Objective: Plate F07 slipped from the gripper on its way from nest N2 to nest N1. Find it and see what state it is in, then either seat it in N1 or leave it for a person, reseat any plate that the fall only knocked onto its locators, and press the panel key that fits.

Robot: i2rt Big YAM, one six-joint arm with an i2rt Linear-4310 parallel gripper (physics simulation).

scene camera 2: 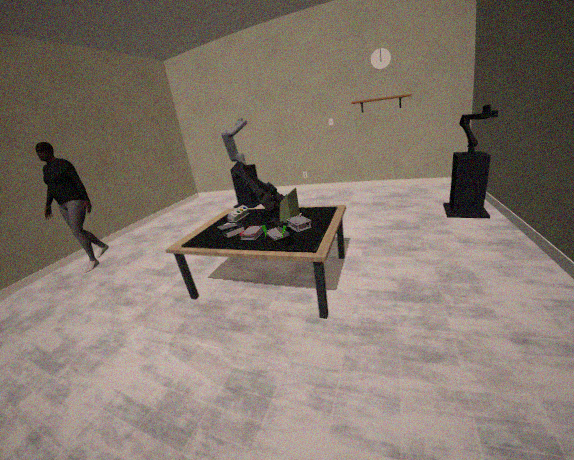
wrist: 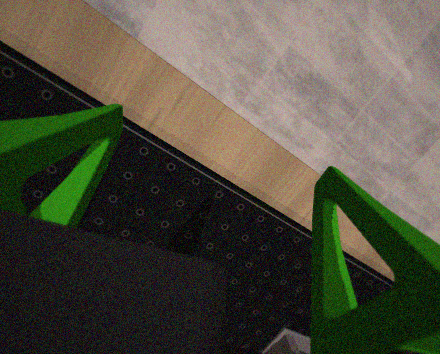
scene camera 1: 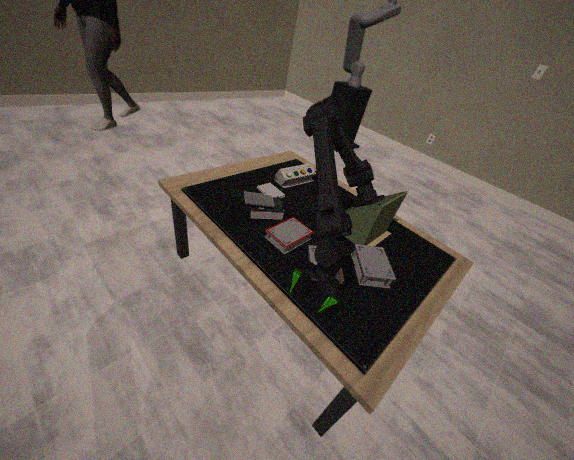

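Seen in the pictures: gripper, fingertip midpoint: (scene camera 2: 274, 238) (wrist: 226, 147) (scene camera 1: 304, 301); arm's base, link origin: (scene camera 2: 282, 201) (scene camera 1: 369, 202).
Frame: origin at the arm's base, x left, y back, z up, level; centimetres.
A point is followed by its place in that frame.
Observation:
My gripper (scene camera 1: 306, 301) {x 22.9, y -58.2, z -3.2 cm} (scene camera 2: 274, 231) {x 22.9, y -58.2, z -3.2 cm} (wrist: 226, 147) {x 22.9, y -58.2, z -3.2 cm} is open and empty, above the black mat near the table's long wooden edge. A grey plate with a red outline (scene camera 1: 290, 232) {x -7.3, y -37.8, z -8.9 cm} (scene camera 2: 251, 231) {x -7.1, y -39.4, z -8.9 cm} lies on a block. A grey plate (scene camera 1: 313, 255) {x 5.8, y -36.3, z -10.8 cm} (scene camera 2: 276, 234) {x 12.4, y -38.0, z -10.9 cm} is largely hidden behind the gripper in scene camera 1. Another grey plate (scene camera 1: 374, 262) {x 22.1, y -20.4, z -7.3 cm} (scene camera 2: 300, 221) {x 24.5, y -22.5, z -7.3 cm} sits on a block nearer the table's short edge. A darker grey plate (scene camera 1: 259, 199) {x -27.6, y -40.0, z -5.2 cm} lies skewed above a grey block (scene camera 1: 267, 215) {x -22.2, y -38.7, z -10.5 cm}. The key panel (scene camera 1: 295, 176) {x -41.5, y -7.7, z -6.7 cm} (scene camera 2: 237, 214) {x -41.3, y -12.3, z -6.8 cm} has white, green, yellow and blue keys. Plate and nest labels are unreadable.
A green slanted board (scene camera 1: 375, 217) {x 10.7, y -11.6, z 3.3 cm} (scene camera 2: 290, 206) {x 11.0, y -8.1, z -1.1 cm} stands beside the arm. A white flat piece (scene camera 1: 271, 190) {x -39.4, y -24.2, z -11.5 cm} lies near the panel. The wooden table rim (scene camera 1: 420, 330) {x 47.7, y -23.8, z -14.2 cm} (scene camera 2: 250, 254) {x 4.8, y -60.9, z -14.5 cm} (wrist: 200, 125) {x 22.0, y -57.0, z -14.2 cm} surrounds the mat. A pale corner (wrist: 290, 342) {x -2.1, y -44.4, z -11.4 cm} shows low in the wrist view. A person (scene camera 1: 97, 50) (scene camera 2: 70, 195) is away from the table.

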